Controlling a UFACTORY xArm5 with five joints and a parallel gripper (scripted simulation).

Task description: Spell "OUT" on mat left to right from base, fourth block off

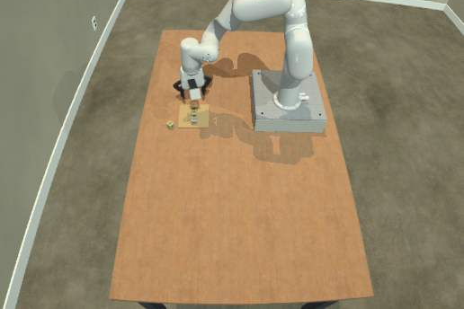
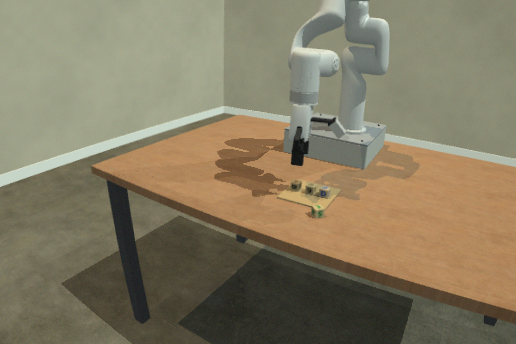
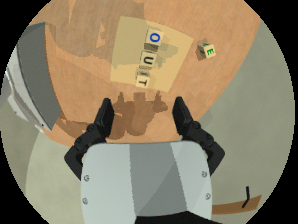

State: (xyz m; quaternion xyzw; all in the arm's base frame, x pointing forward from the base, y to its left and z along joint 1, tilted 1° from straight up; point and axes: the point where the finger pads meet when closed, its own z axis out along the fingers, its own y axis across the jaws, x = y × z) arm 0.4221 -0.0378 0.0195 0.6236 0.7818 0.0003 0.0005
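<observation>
Now: hand 40 mm to the right of the U block and 90 mm above it. From my hand the other things lie so: tan mat: 40 mm to the left, 110 mm below.
</observation>
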